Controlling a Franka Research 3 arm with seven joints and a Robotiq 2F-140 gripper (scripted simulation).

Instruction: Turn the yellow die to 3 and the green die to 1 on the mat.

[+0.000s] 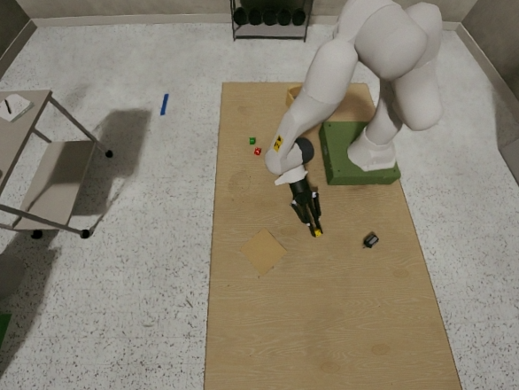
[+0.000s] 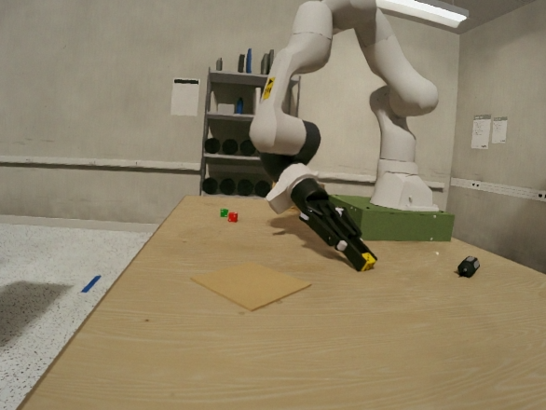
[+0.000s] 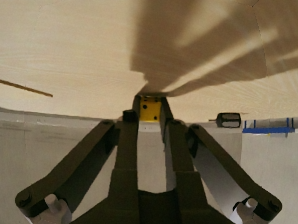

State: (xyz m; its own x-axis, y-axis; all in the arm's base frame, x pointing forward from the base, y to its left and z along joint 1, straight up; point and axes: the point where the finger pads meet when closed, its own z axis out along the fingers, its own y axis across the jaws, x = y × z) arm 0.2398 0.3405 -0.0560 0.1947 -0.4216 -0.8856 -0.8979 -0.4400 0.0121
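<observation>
My gripper is now 2 cm to the right of the yellow die, 1 cm past it and 1 cm above it. Round my hand: black object: 23 cm behind, 6 cm to the left, 1 cm below; tan mat: 22 cm ahead, 9 cm to the left, 3 cm below; red die: 39 cm to the right, 25 cm ahead, 2 cm below.
</observation>
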